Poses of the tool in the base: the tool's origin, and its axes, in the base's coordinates. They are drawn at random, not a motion.
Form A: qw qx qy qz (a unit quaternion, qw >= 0); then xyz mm.
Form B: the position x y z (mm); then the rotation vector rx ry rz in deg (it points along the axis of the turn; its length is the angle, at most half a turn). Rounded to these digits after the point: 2 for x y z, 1 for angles.
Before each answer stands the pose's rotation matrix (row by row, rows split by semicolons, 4 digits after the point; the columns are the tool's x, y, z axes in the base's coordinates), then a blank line. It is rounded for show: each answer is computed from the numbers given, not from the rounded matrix.
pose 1, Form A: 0.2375, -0.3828, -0.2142, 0.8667, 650.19, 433.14, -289.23
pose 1, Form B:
-0.5941 -0.2477 -0.7653; 0.5757 -0.7954 -0.1895; -0.5618 -0.5531 0.6152

650.19, 433.14, -289.23, -60.1, -33.6, 136.1
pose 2, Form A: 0.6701, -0.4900, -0.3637, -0.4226, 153.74, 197.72, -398.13
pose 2, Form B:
0.3783 0.9228 -0.0733; -0.2099 0.1626 0.9641; 0.9016 -0.3493 0.2552

153.74, 197.72, -398.13, -63.3, -47.0, -54.6
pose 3, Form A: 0.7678, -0.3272, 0.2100, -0.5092, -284.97, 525.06, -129.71
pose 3, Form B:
0.3932 0.6445 0.6557; -0.9194 0.2673 0.2886; 0.0107 -0.7163 0.6977

-284.97, 525.06, -129.71, -40.7, 26.1, -63.3
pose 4, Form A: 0.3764, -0.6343, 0.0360, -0.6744, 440.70, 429.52, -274.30
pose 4, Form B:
0.0879 0.4620 0.8825; -0.5533 -0.7141 0.4289; 0.8283 -0.5260 0.1928

440.70, 429.52, -274.30, -93.0, 5.3, -98.8
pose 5, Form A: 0.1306, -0.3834, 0.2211, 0.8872, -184.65, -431.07, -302.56
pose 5, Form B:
-0.6719 -0.4013 -0.6225; 0.0622 -0.8681 0.4924; -0.7380 0.2922 0.6083

-184.65, -431.07, -302.56, -63.8, 36.8, 147.6
